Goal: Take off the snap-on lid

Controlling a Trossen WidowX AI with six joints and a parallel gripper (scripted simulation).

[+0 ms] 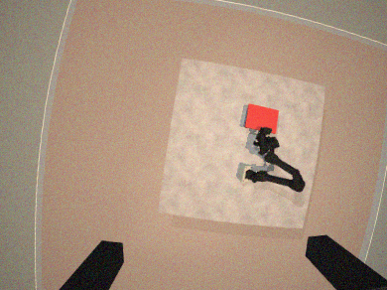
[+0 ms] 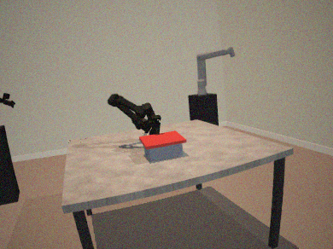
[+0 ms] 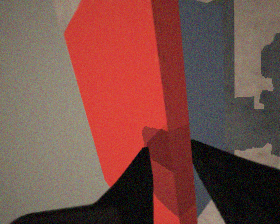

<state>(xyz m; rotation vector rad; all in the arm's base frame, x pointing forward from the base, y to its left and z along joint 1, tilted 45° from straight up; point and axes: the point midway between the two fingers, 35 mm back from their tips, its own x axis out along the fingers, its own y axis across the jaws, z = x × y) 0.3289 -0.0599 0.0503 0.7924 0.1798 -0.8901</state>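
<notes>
Right now my gripper tip is 80 mm short of the lid and 10 mm to the left of it. From my gripper tip the other things lie so: storage box: 80 mm ahead, 10 mm to the right, 60 mm below.
</notes>
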